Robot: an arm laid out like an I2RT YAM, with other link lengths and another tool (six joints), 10 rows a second.
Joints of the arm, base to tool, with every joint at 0 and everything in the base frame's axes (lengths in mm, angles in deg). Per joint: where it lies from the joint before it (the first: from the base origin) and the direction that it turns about. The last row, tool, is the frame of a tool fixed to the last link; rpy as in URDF.
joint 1: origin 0 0 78.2 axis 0 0 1
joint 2: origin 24.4 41.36 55.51 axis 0 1 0
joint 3: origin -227.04 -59.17 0 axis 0 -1 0
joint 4: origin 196 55.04 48 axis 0 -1 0
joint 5: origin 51.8 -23.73 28.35 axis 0 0 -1
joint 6: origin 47.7 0 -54.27 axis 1 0 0
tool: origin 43 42 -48 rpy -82 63.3 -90
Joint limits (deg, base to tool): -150..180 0..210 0..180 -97..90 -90..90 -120..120
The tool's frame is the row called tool.
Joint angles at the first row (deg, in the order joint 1, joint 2, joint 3, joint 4, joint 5, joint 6):
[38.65 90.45 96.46 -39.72 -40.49 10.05]
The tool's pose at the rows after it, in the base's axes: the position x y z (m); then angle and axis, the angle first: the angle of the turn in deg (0 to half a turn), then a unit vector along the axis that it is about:
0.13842, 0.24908, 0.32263, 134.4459, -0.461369, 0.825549, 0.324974
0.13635, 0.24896, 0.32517, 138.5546, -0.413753, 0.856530, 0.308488
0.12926, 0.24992, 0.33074, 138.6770, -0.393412, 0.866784, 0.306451
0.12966, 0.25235, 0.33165, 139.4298, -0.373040, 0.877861, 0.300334
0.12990, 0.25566, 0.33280, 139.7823, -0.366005, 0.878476, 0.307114
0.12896, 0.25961, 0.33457, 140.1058, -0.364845, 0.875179, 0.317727
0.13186, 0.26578, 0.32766, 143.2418, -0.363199, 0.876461, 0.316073
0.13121, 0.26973, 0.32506, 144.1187, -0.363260, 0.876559, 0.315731
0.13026, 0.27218, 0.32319, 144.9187, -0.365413, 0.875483, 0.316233
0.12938, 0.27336, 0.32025, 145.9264, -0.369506, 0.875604, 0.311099
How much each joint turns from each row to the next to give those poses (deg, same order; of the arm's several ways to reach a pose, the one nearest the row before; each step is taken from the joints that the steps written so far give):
[-0.06 0.02 -0.36 -1.80 8.64 8.95]
[0.33 0.01 1.02 -4.13 2.95 5.03]
[1.34 -1.70 -0.44 -0.42 2.25 3.24]
[0.53 0.05 0.26 -0.51 1.76 2.46]
[0.38 0.35 0.14 0.66 -0.13 1.38]
[0.57 0.49 0.34 0.78 -0.64 1.01]
[0.35 2.63 0.96 -1.02 -0.87 0.53]
[0.70 0.81 0.14 0.11 0.16 0.52]
[0.46 0.63 0.18 -0.12 -0.18 0.14]
[0.33 0.71 0.35 -0.90 0.09 -0.41]

